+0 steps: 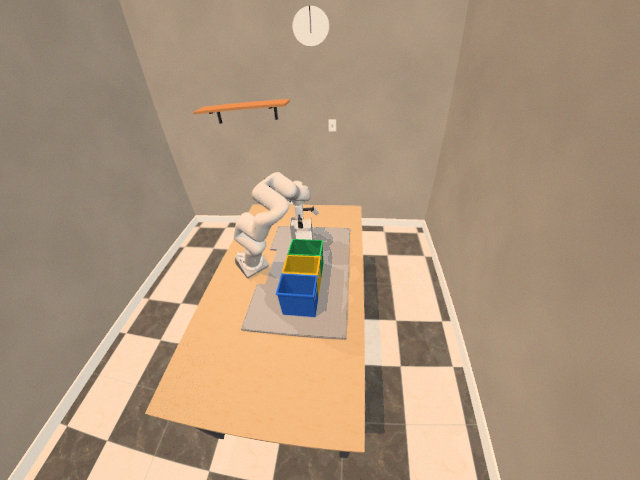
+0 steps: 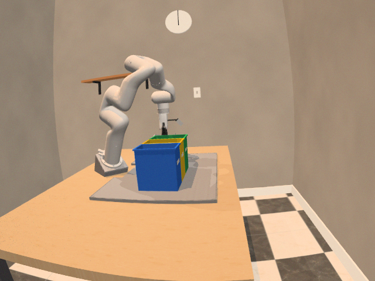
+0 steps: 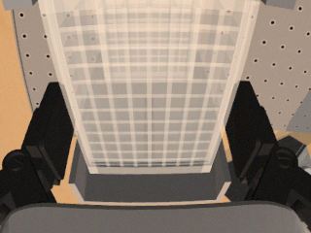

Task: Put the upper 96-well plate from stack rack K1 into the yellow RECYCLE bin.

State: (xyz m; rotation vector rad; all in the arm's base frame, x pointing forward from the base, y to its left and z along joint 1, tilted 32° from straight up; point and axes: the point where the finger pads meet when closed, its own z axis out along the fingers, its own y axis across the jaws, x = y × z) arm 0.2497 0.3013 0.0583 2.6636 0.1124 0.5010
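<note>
My gripper is now 2 cm short of the yellow bin, 42 cm to the left of it and 5 cm above it.
</note>
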